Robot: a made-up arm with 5 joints.
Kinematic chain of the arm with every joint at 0, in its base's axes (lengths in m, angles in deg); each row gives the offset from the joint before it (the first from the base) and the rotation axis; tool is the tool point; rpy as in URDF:
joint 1: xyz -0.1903 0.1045 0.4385 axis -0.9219 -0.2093 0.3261
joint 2: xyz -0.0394 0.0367 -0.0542 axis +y
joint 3: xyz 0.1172 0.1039 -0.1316 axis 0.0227 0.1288 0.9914
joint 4: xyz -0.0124 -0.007 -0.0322 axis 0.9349 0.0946 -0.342
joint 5: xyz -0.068 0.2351 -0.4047 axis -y
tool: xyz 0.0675 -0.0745 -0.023 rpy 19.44 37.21 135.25
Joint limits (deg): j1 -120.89..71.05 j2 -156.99..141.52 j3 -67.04..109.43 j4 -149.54..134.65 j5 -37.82..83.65
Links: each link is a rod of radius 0.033 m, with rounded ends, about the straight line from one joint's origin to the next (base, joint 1, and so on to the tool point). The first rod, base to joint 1, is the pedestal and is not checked.
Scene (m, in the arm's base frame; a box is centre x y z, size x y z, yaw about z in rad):
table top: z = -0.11
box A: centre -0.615 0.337 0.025 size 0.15 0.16 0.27 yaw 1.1
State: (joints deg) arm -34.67 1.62 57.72 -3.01 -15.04
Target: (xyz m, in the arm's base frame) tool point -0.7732 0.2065 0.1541
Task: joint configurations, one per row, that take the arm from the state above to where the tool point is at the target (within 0.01 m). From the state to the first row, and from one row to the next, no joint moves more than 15 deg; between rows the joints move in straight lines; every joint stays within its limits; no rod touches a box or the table.
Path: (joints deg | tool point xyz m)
1: -31.33 13.26 61.17 2.58 -13.04 | -0.4549 0.5940 0.0506
2: -27.98 24.90 64.62 8.17 -11.04 | -0.5756 0.5498 0.1278
3: -24.64 36.53 68.08 13.76 -9.03 | -0.6632 0.4926 0.2267
4: -21.30 48.17 71.53 19.35 -7.03 | -0.7119 0.4309 0.3398
5: -10.55 50.88 76.11 11.81 -17.31 | -0.7542 0.3285 0.2372
6: 0.19 53.58 80.70 4.27 -27.58 | -0.7732 0.2065 0.1542

